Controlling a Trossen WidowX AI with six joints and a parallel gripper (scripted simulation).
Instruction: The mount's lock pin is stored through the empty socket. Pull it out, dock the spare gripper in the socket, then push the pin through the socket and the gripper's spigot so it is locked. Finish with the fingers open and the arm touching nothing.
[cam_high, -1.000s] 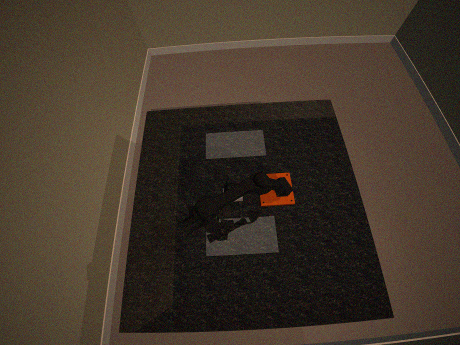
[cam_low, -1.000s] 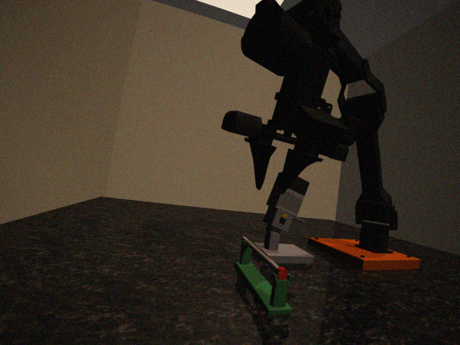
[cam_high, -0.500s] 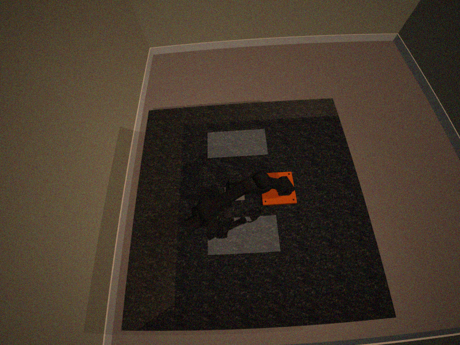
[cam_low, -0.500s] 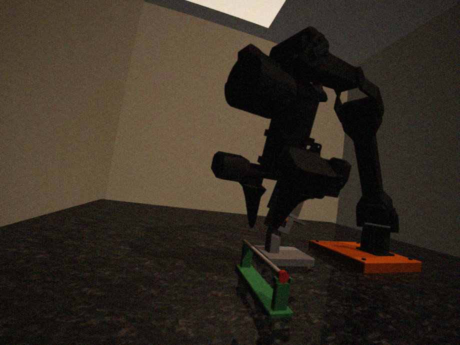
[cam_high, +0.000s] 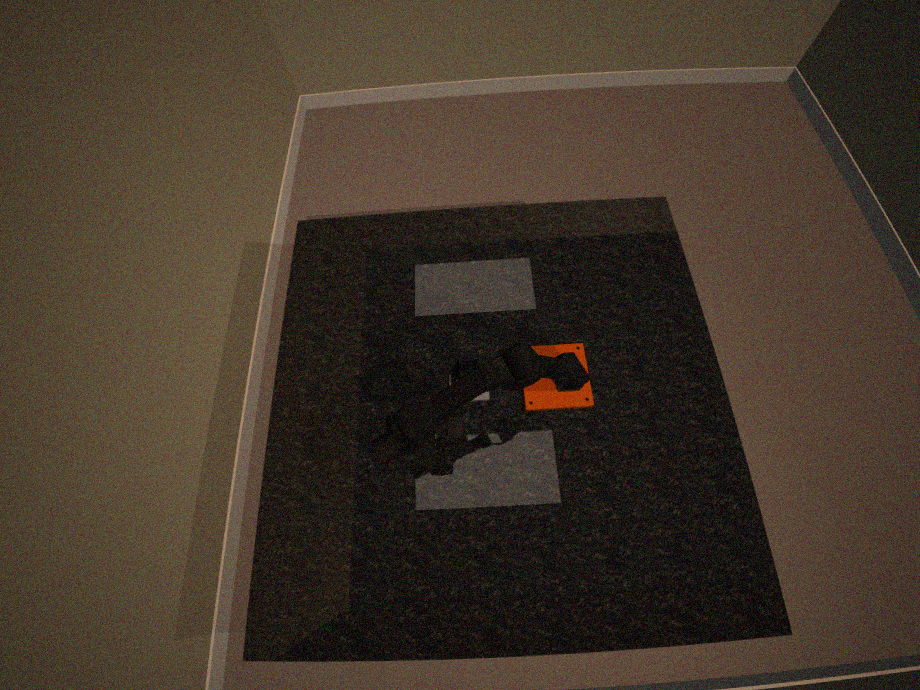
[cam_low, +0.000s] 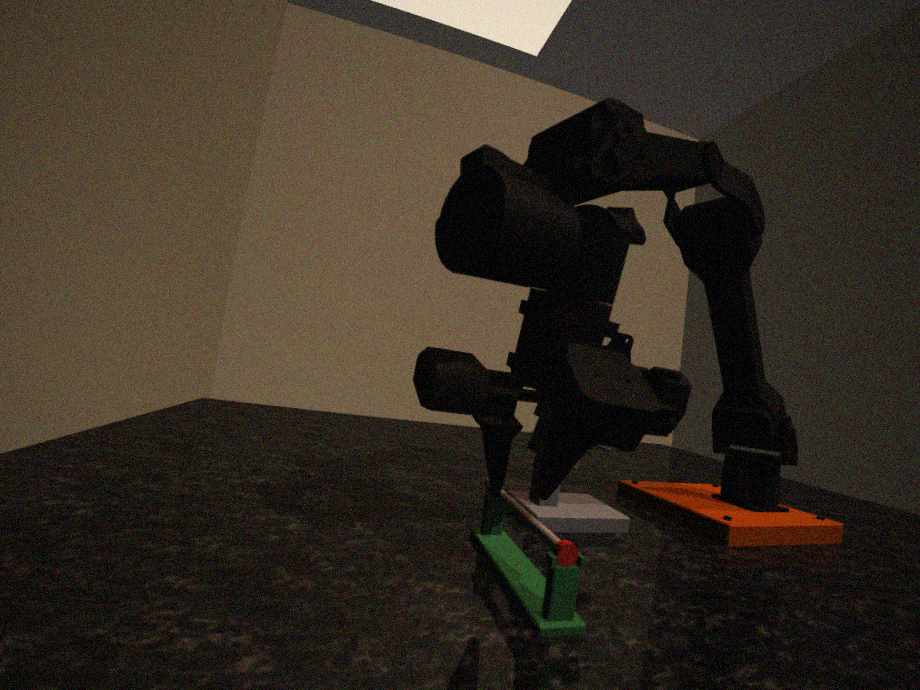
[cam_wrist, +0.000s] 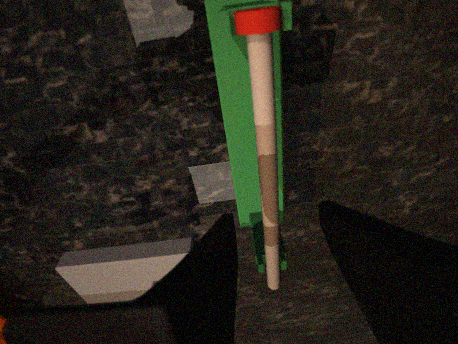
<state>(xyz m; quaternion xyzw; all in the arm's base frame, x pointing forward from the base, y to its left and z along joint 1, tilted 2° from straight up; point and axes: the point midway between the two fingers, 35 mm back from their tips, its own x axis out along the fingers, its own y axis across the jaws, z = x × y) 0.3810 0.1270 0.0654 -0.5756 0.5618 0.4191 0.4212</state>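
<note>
Now: gripper tip 30 mm above the green rack and 10 mm to the right of it. From my gripper tip the other things lie so: grey socket (110 mm to the right, 100 mm behind); then spare gripper (110 mm to the right, 100 mm behind, 70 mm above).
</note>
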